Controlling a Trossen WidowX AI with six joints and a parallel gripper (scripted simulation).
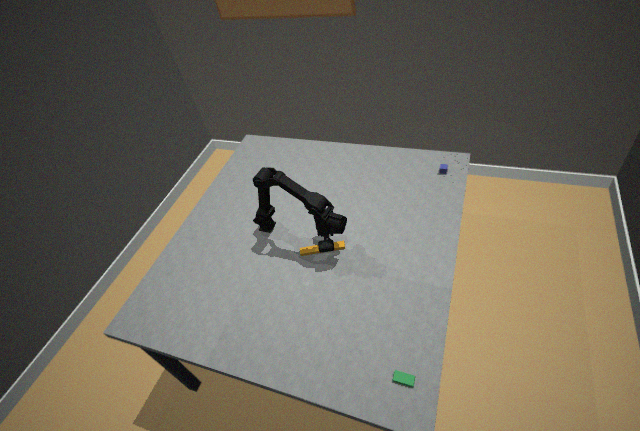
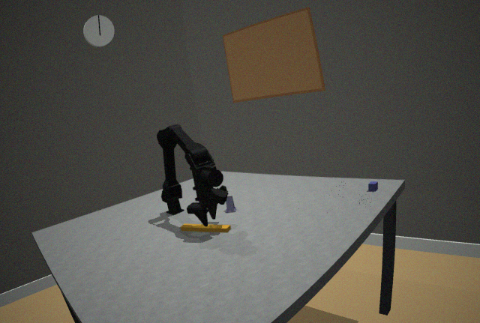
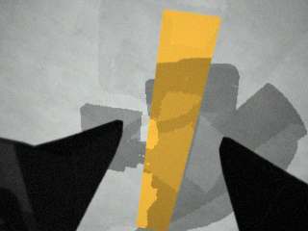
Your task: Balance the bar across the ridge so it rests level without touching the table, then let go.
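The orange bar lies 2 cm behind my gripper tip, 1 cm to the right of it and 2 cm below it. The rest, counted from my gripper tip: blue cube: 41 cm ahead, 56 cm to the left, 2 cm below; flat green block: 41 cm ahead, 44 cm to the right, 2 cm below.
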